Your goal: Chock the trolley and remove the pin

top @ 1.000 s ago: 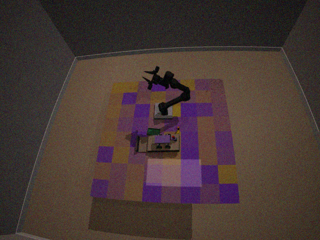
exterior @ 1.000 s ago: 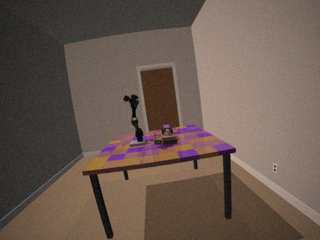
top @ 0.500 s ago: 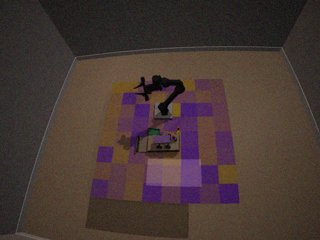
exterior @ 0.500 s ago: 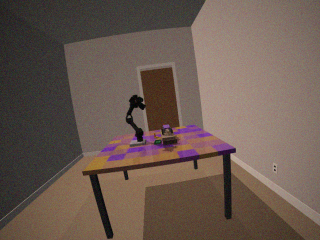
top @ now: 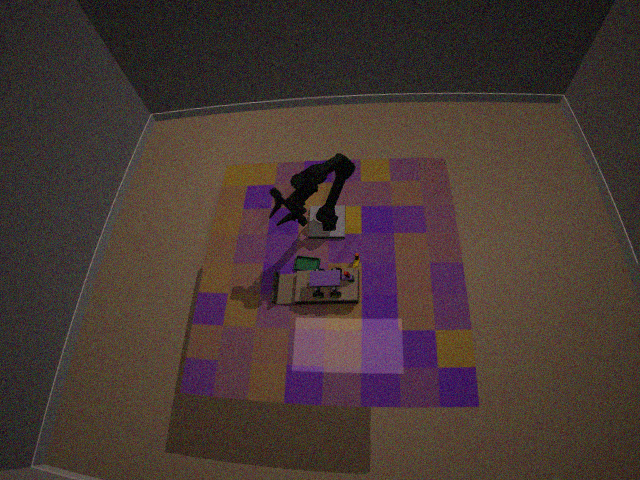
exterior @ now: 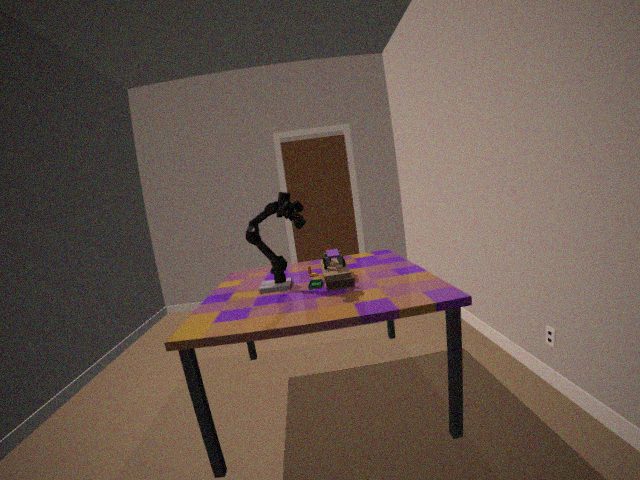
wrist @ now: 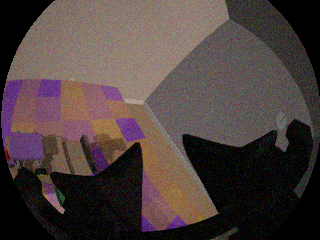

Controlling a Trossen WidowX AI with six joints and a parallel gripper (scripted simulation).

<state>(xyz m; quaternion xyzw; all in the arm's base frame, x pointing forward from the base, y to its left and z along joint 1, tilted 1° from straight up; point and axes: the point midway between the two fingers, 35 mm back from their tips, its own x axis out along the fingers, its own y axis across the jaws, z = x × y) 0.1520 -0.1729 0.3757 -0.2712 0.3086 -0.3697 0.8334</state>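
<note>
Right now my gripper tip is 4 cm short of the yellow chock, 31 cm to the right of it and 37 cm above it. Round my gripper tip: red-headed stop pin 15 cm ahead, 28 cm to the left, 26 cm below; green tray 2 cm ahead, 8 cm to the left, 40 cm below; purple-topped trolley 16 cm ahead, 18 cm to the left, 28 cm below.
</note>
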